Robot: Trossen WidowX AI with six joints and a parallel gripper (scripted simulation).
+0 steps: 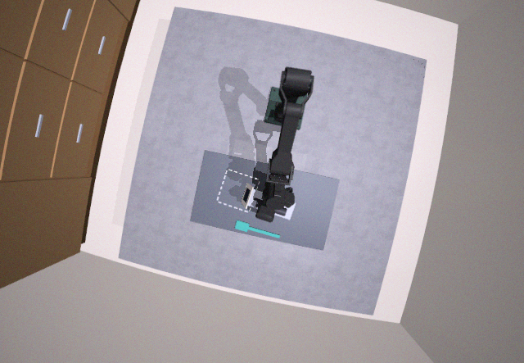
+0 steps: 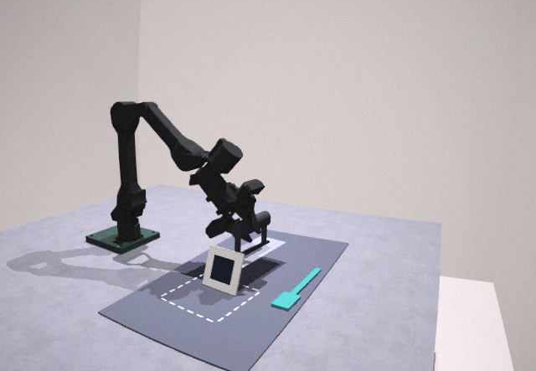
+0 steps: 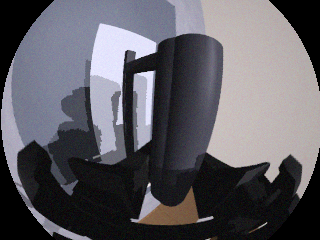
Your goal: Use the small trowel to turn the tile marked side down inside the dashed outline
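Now: the grey mat 20 mm behind my gripper tip and 120 mm below it. From my gripper tip the other things lie so: teal trowel (110 mm ahead, 40 mm to the right, 100 mm below); tile (40 mm behind, 80 mm to the right, 60 mm below).
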